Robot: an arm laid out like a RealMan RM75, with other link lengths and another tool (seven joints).
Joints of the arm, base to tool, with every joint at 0 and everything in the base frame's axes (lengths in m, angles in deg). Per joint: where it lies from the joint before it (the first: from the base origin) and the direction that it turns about. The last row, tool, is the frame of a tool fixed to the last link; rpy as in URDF.
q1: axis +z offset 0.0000 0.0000 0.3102
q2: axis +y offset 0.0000 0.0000 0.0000
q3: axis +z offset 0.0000 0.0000 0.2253
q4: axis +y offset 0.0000 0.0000 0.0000
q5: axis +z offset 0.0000 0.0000 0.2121
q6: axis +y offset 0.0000 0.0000 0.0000
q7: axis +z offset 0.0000 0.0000 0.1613
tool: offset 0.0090 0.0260 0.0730 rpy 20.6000 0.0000 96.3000
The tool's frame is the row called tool.
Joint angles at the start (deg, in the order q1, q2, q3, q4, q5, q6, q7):
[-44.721, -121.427, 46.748, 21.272, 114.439, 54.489, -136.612]
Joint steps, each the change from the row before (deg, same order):
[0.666, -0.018, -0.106, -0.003, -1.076, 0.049, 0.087]
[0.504, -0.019, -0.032, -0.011, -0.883, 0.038, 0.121]
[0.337, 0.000, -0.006, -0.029, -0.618, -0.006, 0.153]
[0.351, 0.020, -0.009, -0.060, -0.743, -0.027, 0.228]
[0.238, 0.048, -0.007, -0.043, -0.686, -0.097, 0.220]
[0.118, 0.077, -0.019, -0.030, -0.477, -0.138, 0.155]
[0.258, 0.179, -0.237, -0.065, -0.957, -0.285, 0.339]
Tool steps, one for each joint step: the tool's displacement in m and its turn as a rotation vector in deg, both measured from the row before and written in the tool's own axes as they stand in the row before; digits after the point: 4 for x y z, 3 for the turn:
[-0.0022, -0.0013, -0.0018, 0.741, -0.137, -1.223]
[-0.0015, -0.0010, -0.0013, 0.567, -0.065, -0.895]
[-0.0011, -0.0008, -0.0009, 0.402, -0.047, -0.536]
[-0.0012, -0.0011, -0.0009, 0.492, -0.033, -0.567]
[-0.0009, -0.0017, -0.0005, 0.520, -0.024, -0.411]
[-0.0007, -0.0019, -0.0002, 0.438, -0.052, -0.215]
[-0.0018, -0.0047, -0.0005, 1.046, -0.149, -0.531]

